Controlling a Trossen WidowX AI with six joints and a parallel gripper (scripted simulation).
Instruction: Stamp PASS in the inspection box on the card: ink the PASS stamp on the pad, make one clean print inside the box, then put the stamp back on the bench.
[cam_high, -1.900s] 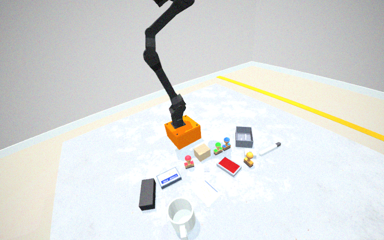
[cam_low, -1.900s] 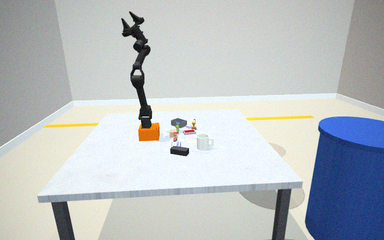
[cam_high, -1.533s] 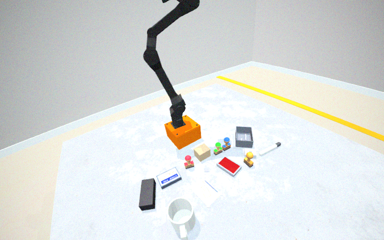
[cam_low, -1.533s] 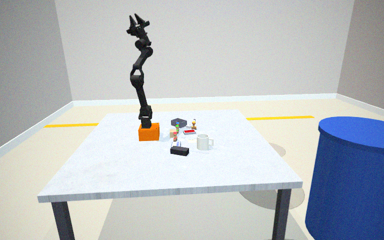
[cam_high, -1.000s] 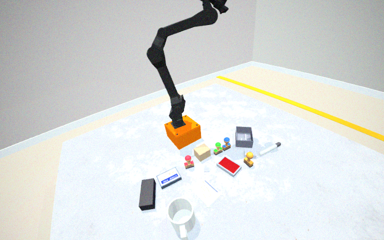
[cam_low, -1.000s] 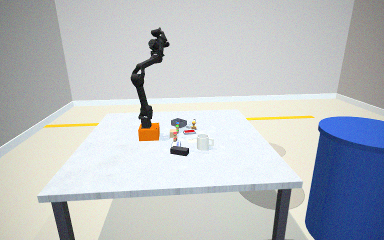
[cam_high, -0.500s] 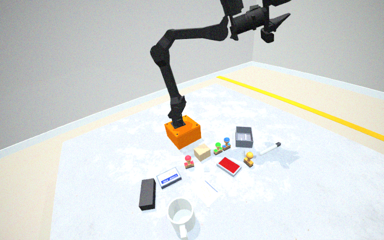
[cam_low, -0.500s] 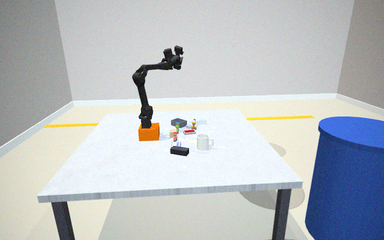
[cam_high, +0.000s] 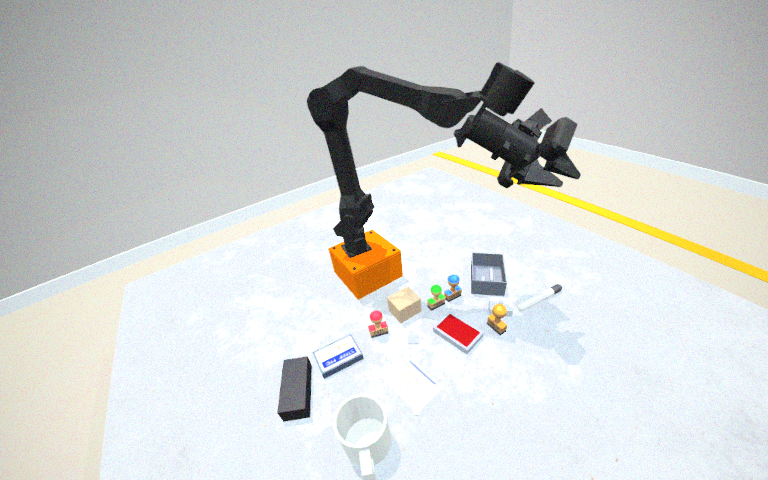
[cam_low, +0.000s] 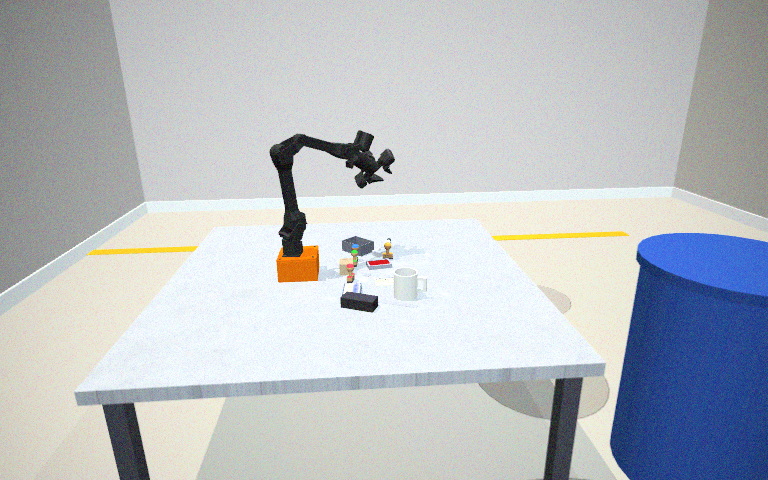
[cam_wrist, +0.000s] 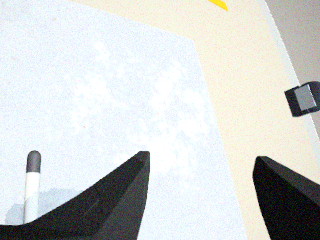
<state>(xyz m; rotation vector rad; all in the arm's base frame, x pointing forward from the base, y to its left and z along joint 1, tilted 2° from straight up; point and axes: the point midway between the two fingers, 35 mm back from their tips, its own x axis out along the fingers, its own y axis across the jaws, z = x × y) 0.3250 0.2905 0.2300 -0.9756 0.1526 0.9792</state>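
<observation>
Right now my gripper tip is 12 cm past the green-knobbed stamp, 21 cm to the left of it and 29 cm above it. The rest, counted from my gripper tip: yellow-knobbed stamp: 14 cm to the right, 29 cm below; marker: 2 cm to the left, 30 cm below; grey tray: 12 cm behind, 5 cm to the right, 29 cm below.
</observation>
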